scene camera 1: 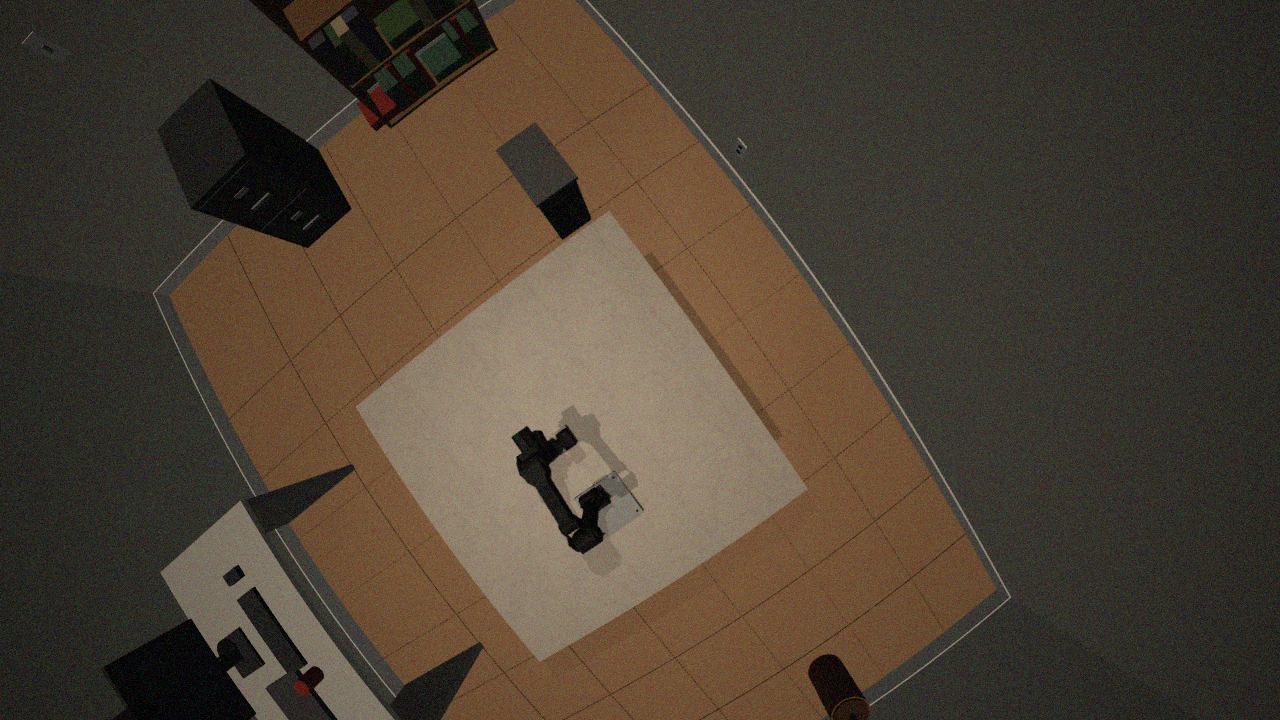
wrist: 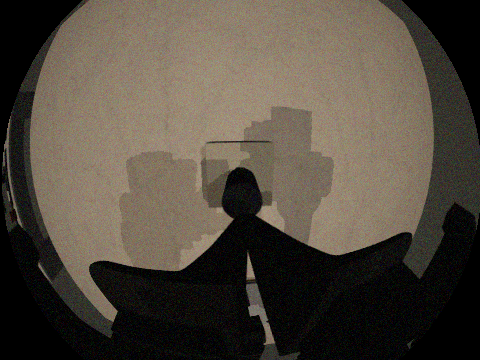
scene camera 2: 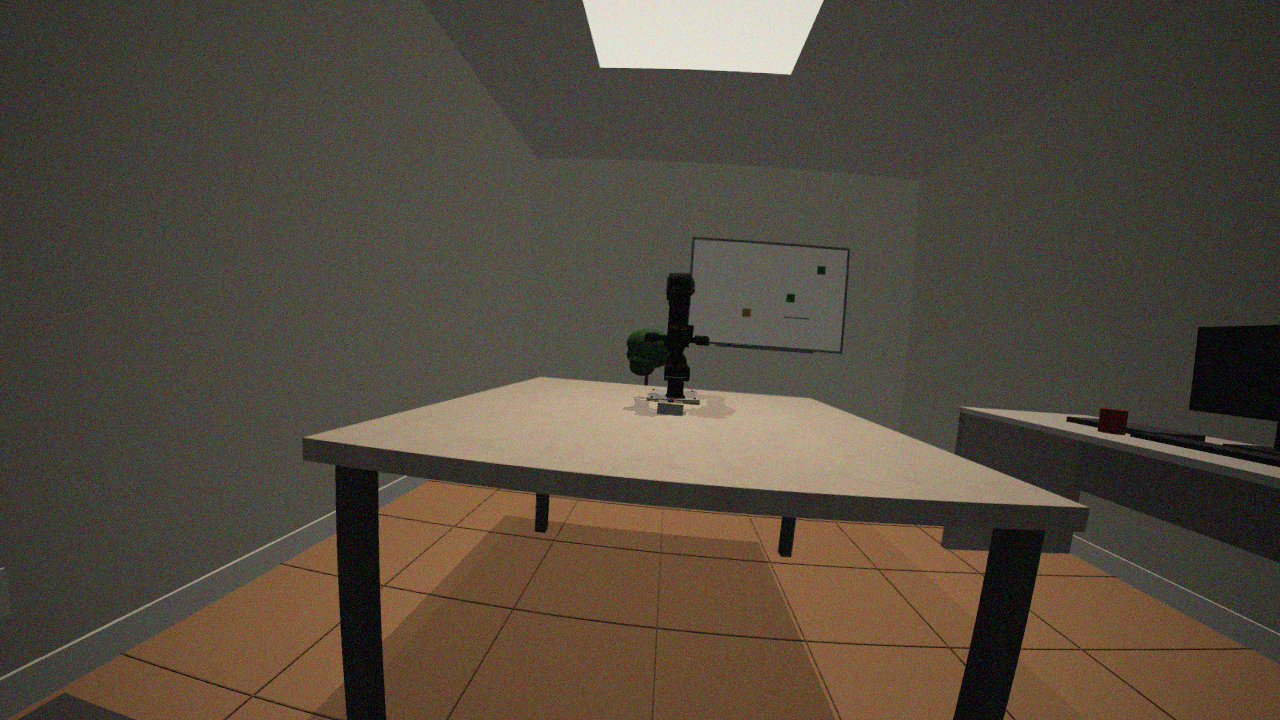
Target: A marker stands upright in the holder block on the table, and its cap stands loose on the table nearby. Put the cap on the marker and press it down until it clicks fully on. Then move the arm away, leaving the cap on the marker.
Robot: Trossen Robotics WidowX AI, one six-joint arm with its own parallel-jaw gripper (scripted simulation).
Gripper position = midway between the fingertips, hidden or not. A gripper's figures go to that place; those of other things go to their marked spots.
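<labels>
My own gripper [wrist: 245,221] sits 0.1 m from the lens, while a cap [wrist: 241,196] is 0.12 m from the lens.
</labels>
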